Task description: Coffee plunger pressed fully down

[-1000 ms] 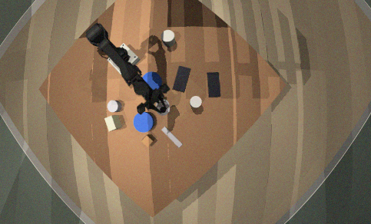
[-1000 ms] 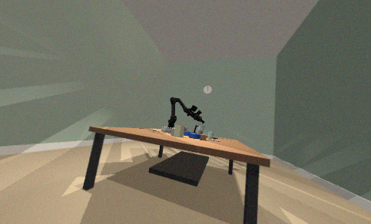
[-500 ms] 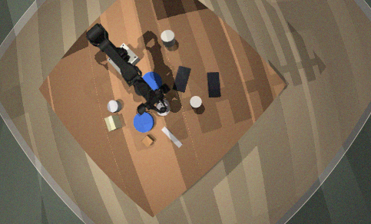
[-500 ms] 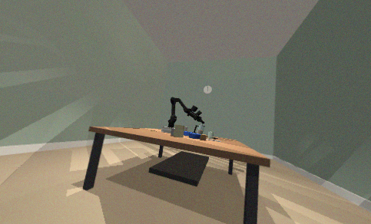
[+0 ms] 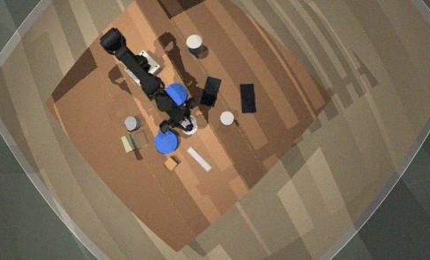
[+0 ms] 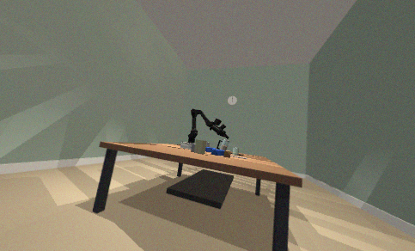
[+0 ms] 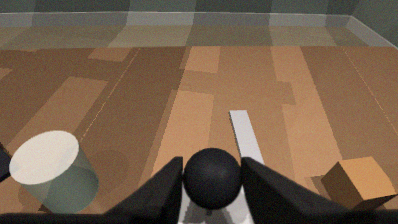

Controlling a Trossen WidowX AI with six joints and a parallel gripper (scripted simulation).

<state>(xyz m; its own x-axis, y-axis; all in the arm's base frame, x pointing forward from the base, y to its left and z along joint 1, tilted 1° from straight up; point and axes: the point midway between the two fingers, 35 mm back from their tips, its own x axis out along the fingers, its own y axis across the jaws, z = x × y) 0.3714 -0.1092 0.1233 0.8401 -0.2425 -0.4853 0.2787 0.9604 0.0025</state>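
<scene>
Right now my gripper tip is 8 cm above the coffee press, 4 cm past it and 1 cm to the right of it. Round my gripper tip: grey cup 29 cm behind, 16 cm to the right, 14 cm below; beige block 24 cm to the right, 23 cm behind, 12 cm below; brown cube 21 cm to the right, 15 cm below.
</scene>
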